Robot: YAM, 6 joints.
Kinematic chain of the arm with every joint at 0, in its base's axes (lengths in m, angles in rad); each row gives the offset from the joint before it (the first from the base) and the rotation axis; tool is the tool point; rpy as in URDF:
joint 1: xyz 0 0 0.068 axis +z
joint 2: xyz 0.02 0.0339 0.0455 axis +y
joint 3: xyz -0.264 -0.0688 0 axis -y
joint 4: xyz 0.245 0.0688 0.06 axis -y
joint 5: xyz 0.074 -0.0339 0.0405 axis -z
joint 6: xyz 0.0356 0 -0.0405 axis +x
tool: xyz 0 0 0 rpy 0 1.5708 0
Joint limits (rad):
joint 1: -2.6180..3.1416
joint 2: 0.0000..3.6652
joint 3: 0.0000..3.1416
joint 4: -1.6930..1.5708
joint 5: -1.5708..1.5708
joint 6: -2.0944..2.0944
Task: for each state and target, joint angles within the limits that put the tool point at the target. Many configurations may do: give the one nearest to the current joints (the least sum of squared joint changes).
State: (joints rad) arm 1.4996 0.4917 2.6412 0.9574 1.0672 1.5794
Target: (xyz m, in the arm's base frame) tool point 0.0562 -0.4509 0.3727
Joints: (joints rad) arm 1.6225 0.7057 2.9919 1.5708 1.1735 1.5794
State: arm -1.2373 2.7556 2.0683 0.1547 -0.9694 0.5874
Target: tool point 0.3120 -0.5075 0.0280
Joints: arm -1.0663 2.9201 2.2627 0.2139 -0.8959 0.5874
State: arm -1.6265 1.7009 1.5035 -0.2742 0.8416 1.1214
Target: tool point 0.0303 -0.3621 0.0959
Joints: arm -1.4164 2.0374 1.1166 -0.3658 0.8077 1.1214
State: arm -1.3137 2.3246 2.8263 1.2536 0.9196 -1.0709
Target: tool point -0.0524 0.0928 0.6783
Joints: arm -1.3089 1.5665 3.0530 1.0983 0.8433 -1.0709
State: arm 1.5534 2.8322 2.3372 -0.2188 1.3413 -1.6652
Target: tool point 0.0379 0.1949 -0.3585
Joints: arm 1.5237 3.6652 1.7869 -0.0717 0.9370 -1.6652
